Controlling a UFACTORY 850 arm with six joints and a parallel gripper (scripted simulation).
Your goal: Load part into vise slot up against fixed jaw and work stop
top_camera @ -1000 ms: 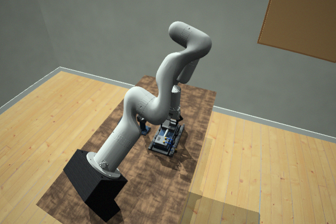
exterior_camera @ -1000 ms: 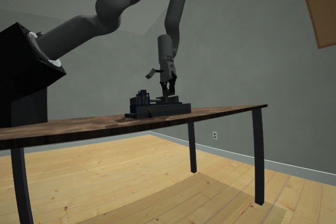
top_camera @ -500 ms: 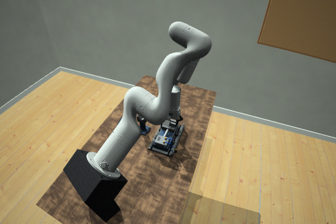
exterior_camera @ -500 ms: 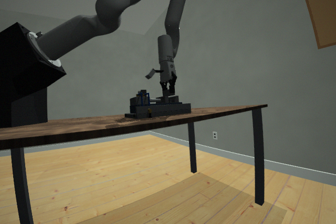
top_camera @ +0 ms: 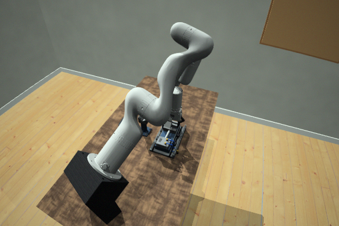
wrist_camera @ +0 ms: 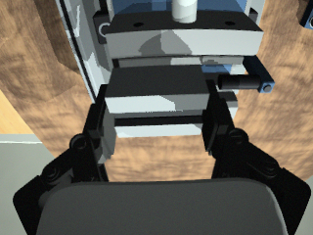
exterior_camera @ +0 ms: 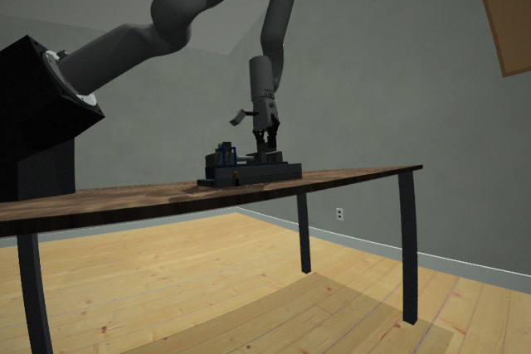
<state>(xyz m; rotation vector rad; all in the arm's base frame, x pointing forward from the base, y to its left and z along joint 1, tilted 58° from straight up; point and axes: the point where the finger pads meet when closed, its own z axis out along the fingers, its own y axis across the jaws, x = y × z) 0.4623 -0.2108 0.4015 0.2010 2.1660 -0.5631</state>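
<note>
The moving jaw is 50 mm below my hand, 30 mm to the left of it and 20 mm behind it. From my hand the other things lie so: cylinder rod 70 mm behind, 60 mm to the left, 50 mm below; work stop 60 mm to the left, 30 mm below, 30 mm ahead; part 10 mm below.
</note>
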